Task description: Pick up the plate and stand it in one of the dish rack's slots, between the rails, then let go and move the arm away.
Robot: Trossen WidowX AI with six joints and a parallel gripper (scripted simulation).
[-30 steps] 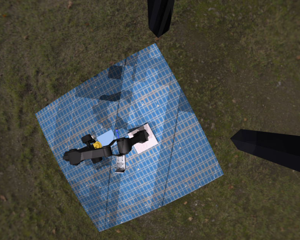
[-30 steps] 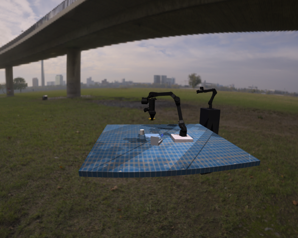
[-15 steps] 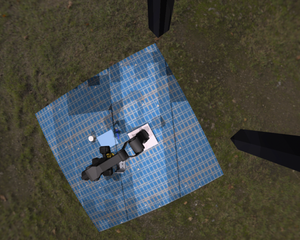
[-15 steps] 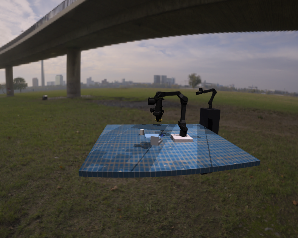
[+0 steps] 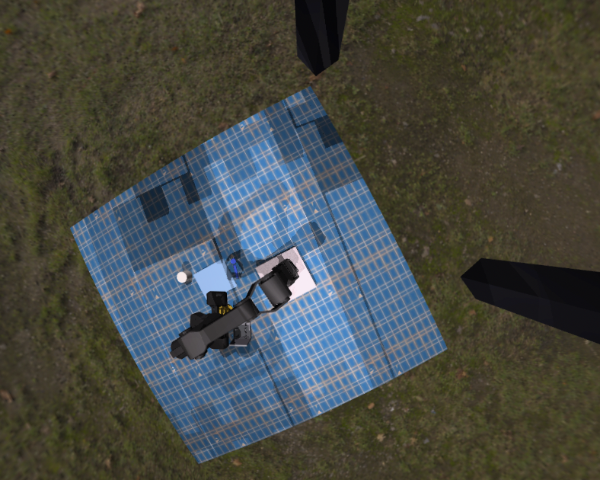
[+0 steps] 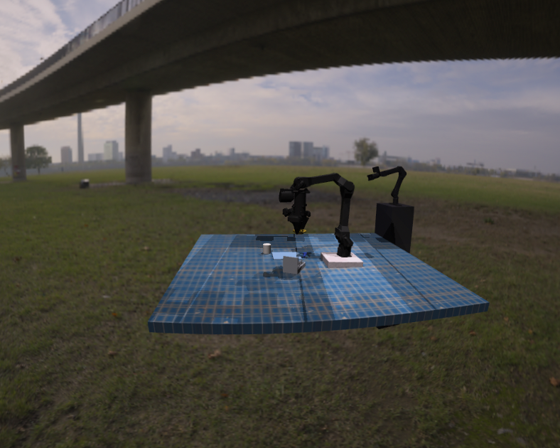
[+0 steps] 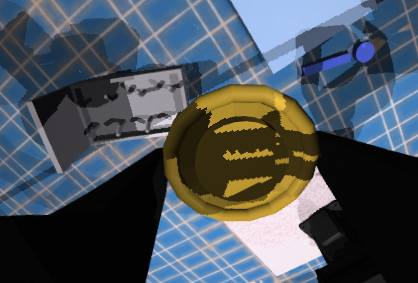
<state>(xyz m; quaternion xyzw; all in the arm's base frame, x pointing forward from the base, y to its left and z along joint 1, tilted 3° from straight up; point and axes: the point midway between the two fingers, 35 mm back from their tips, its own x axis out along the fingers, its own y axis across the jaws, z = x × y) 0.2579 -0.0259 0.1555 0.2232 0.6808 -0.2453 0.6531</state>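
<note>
Right now my gripper tip is 140 mm above the dish rack, 90 mm to the right of it and 50 mm short of it. The rest, counted from my gripper tip: white cup 220 mm to the right, 130 mm below, 110 mm ahead; then yellow plate 10 mm above; then blue spoon 160 mm below, 120 mm to the right, 80 mm behind.
</note>
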